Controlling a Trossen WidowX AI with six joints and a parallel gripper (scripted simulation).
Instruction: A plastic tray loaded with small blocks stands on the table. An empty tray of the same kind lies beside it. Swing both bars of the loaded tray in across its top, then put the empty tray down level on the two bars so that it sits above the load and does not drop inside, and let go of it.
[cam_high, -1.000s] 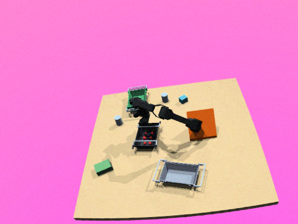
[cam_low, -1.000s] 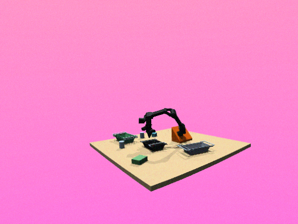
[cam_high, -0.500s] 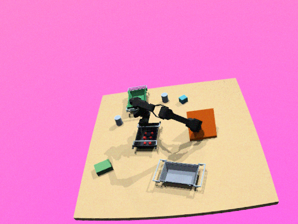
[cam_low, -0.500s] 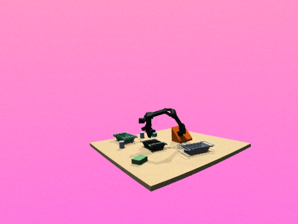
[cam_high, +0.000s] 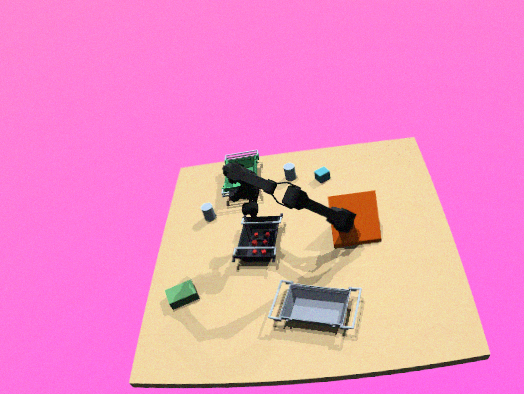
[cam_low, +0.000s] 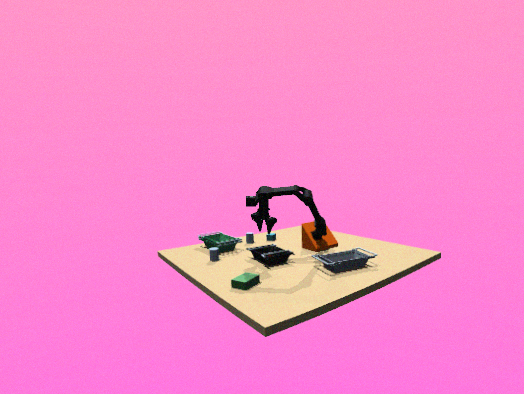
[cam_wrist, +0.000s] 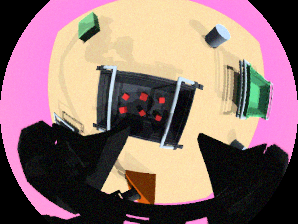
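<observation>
The grey tray is 410 mm to the left of my gripper tip, 260 mm behind it and 110 mm below it. Also, from my gripper tip: green block 330 mm to the left, 290 mm ahead, 130 mm below; blue cube 370 mm to the right, 260 mm behind, 130 mm below.
</observation>
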